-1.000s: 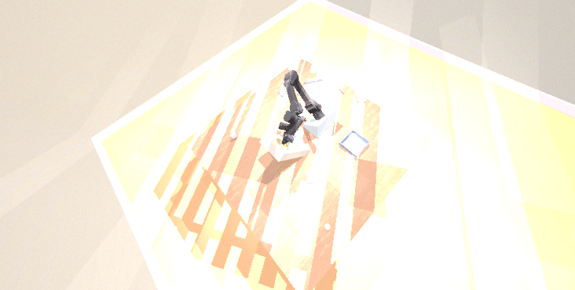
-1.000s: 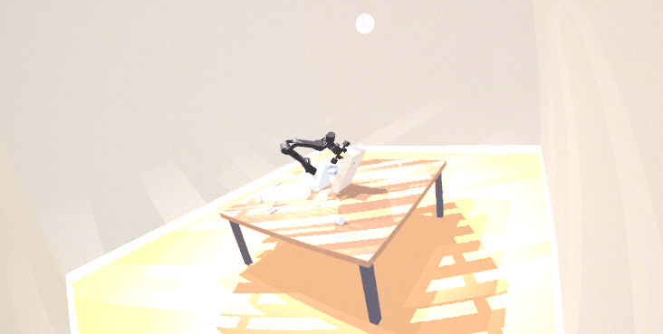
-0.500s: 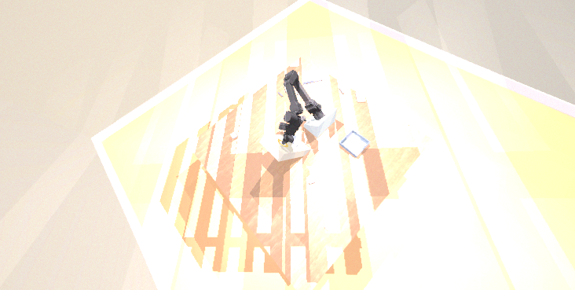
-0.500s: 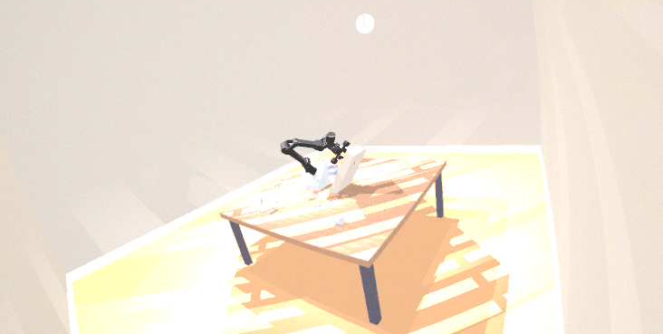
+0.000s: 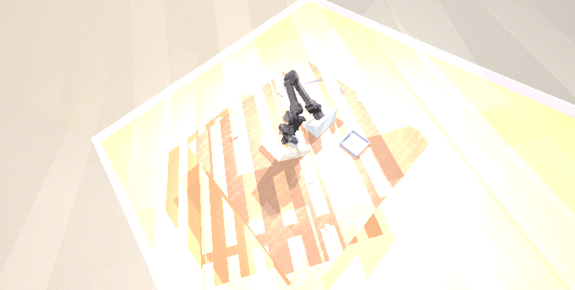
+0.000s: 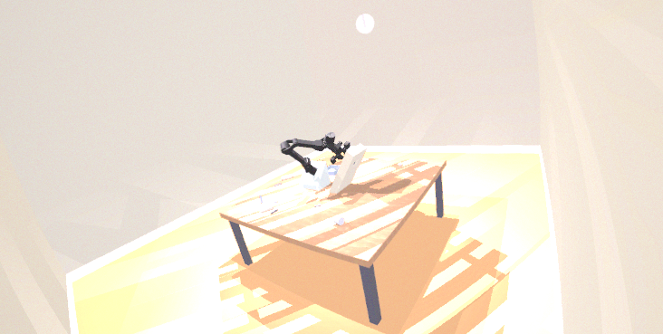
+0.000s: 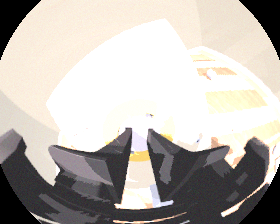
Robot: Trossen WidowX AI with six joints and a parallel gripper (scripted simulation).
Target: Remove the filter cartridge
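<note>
The filter cartridge lies 10 mm ahead of my gripper tip and 10 mm below it. From my gripper tip the other things lie so: tray: 450 mm behind, 220 mm to the left, 220 mm below; service panel: 40 mm behind, 80 mm below.
</note>
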